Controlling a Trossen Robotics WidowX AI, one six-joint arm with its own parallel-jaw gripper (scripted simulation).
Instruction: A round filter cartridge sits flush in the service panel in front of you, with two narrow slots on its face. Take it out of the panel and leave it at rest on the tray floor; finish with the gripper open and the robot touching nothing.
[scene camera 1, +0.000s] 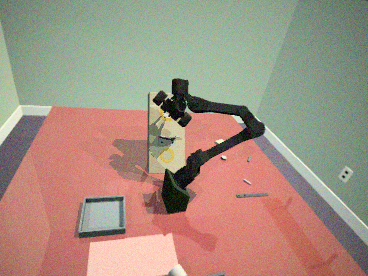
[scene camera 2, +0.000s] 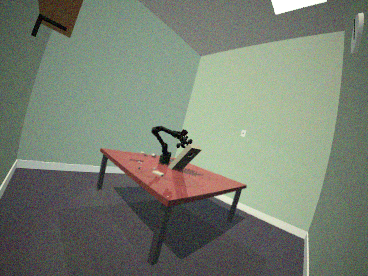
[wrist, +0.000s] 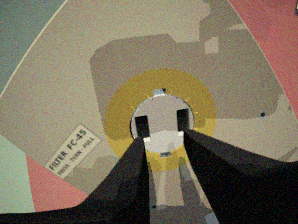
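You'd see my gripper (wrist: 163, 140) here, and there's a round grey filter cartridge (wrist: 161, 119). Scene camera 2 does not show that cartridge, it's hidden by the tan service panel. As for the panel (scene camera 1: 159, 158), I can see it in the wrist view (wrist: 77, 86) too, and there's a grey tray (scene camera 1: 101, 216) as well.
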